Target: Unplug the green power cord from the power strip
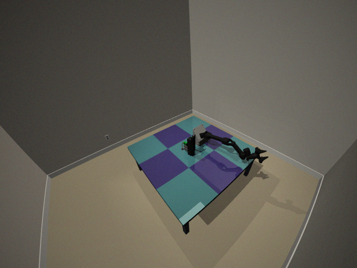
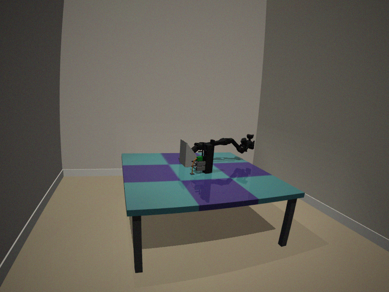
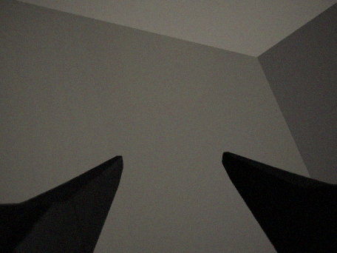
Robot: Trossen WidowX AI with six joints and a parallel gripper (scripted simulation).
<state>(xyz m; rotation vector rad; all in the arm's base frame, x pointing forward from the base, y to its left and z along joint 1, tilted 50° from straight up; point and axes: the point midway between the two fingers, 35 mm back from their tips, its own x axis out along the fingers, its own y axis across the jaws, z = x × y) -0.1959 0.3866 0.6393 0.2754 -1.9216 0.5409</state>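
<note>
The green plug lies 740 mm to the right of my gripper tip, 490 mm ahead of it and 100 mm below it. From my gripper tip the other things lie so: black upright block: 670 mm to the right, 470 mm ahead, 120 mm below.
</note>
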